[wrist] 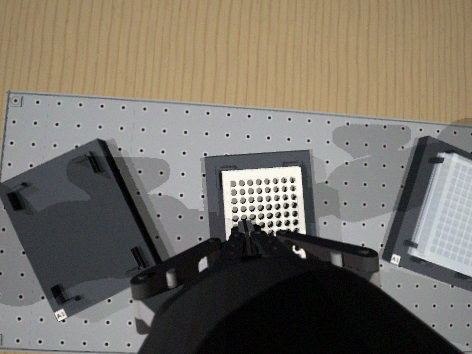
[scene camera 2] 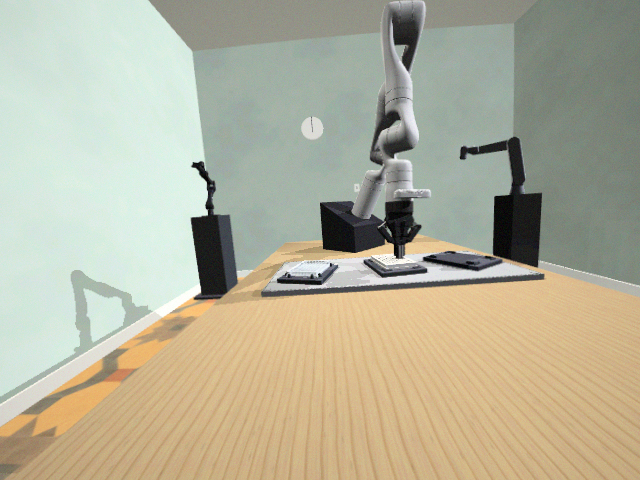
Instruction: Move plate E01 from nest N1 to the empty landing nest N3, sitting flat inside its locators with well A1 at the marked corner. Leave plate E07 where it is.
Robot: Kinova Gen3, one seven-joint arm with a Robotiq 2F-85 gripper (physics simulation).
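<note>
My gripper [scene camera 2: 399,256] [wrist: 245,230] is shut and empty, pointing down. Its tips are over the white many-welled plate [scene camera 2: 383,260] [wrist: 263,205] or on it; contact cannot be told. That plate lies in the dark middle nest [scene camera 2: 415,269] [wrist: 215,200]; my gripper hides its near part in the wrist view. A clear plate [scene camera 2: 311,268] [wrist: 450,210] lies in another dark nest [scene camera 2: 305,281] [wrist: 411,200], at the right of the wrist view. The empty landing nest [scene camera 2: 462,259] [wrist: 75,225] has corner locators and an A1 label [wrist: 60,314]. No plate numbers are readable.
The nests stand on a grey perforated board [scene camera 2: 346,276] [wrist: 185,135] on the wooden table [scene camera 2: 336,361] [wrist: 225,50]. The black arm base [scene camera 2: 351,229] is behind the board. Two dark pedestals [scene camera 2: 212,253] [scene camera 2: 516,227] with small arms stand beyond the table.
</note>
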